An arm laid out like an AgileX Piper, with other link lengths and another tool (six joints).
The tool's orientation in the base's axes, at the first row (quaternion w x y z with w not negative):
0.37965, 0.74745, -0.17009, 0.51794
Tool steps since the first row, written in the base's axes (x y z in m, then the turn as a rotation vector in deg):
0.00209, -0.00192, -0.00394, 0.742, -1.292, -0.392
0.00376, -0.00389, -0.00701, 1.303, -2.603, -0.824
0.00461, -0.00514, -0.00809, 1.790, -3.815, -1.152
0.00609, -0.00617, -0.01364, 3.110, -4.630, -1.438
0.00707, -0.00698, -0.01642, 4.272, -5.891, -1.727
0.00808, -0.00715, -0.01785, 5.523, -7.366, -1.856
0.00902, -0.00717, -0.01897, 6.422, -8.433, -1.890
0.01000, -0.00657, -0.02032, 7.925, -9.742, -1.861
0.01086, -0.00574, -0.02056, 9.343, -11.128, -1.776
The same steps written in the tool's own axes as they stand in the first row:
-0.00298, -0.00164, 0.00347, -0.233, 0.211, 1.508
-0.00535, -0.00263, 0.00655, -0.578, 0.536, 2.921
-0.00615, -0.00279, 0.00821, -0.845, 0.885, 4.194
-0.01071, -0.00525, 0.01091, -0.681, 0.451, 5.702
-0.01294, -0.00644, 0.01263, -0.646, 0.410, 7.440
-0.01384, -0.00754, 0.01366, -0.460, 0.514, 9.366
-0.01448, -0.00858, 0.01448, -0.275, 0.616, 10.746
-0.01521, -0.01013, 0.01490, 0.179, 0.510, 12.684
-0.01497, -0.01132, 0.01488, 0.638, 0.531, 14.615

